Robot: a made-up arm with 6 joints.
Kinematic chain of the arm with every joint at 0, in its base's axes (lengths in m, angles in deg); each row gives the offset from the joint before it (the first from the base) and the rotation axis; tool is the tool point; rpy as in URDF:
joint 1: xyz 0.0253 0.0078 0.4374 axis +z
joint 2: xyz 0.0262 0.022 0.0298 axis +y
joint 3: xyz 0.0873 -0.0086 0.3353 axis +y
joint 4: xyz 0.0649 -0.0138 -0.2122 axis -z
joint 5: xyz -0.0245 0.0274 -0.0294 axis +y
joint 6: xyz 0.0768 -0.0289 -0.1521 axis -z
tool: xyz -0.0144 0.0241 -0.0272 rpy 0 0 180
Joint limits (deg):
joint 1: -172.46..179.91
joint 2: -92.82..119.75
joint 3: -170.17..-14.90
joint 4: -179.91..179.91
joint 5: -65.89..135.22
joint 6: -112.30..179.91
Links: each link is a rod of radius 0.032 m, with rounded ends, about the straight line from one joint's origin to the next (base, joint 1, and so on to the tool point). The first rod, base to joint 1, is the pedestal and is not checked.
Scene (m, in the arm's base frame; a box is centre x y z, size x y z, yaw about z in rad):
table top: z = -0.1
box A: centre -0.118 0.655 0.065 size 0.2 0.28 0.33 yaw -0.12
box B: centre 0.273 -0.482 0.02 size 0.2 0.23 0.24 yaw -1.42
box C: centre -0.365 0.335 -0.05 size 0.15 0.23 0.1 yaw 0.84
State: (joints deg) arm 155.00 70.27 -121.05 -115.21 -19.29 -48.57
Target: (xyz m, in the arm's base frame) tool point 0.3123 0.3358 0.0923
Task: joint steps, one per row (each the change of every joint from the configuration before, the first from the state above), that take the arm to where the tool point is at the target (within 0.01 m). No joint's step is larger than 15 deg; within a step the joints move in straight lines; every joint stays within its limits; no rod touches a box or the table.
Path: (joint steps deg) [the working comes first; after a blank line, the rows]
Joints at the target: 45.38 68.95 -72.62 -125.66 -3.85 -42.68
Straight joint move there: touches box A.

1: -12.64 -11.04 6.48 -9.61 -2.85 6.05
2: -12.63 -11.04 6.49 -9.60 -2.84 6.04
3: -12.64 -11.04 6.48 -9.61 -2.85 6.05
4: -12.64 -11.04 6.49 -9.60 -2.84 6.04
5: -12.63 -11.03 6.48 -9.61 -2.85 6.05
6: -11.61 13.46 4.00 9.40 7.42 -6.09
7: -11.61 13.47 4.00 9.39 7.42 -6.08
8: -11.61 13.47 4.01 9.40 7.41 -6.09
9: -11.61 13.47 4.00 9.39 7.42 -6.08

